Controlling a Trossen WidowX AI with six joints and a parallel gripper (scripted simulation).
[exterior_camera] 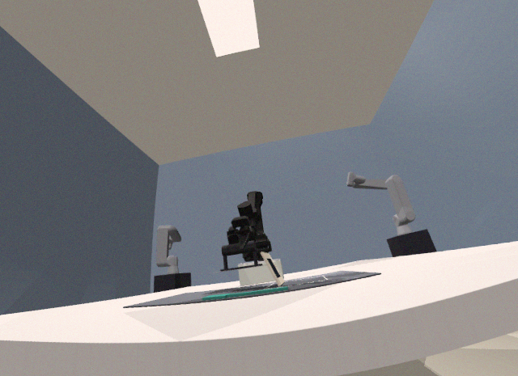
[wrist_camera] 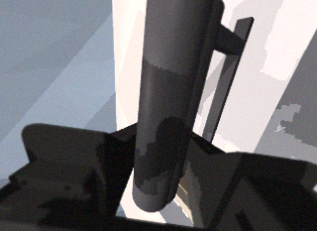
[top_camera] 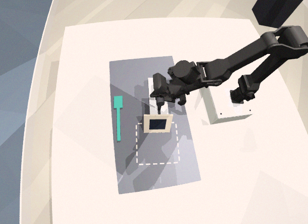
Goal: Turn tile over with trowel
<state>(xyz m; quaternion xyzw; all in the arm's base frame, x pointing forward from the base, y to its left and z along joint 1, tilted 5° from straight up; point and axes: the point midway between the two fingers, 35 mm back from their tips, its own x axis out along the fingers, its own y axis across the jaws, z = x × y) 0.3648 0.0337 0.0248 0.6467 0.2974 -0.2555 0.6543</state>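
Now: gripper tip 15 cm short of the teal trowel, 11 cm above it and 3 cm to the right of it. From my gripper tip the other things lie so: dark-handled float: 3 cm behind, 1 cm below; then tile: 9 cm to the left, 6 cm below, 2 cm behind.
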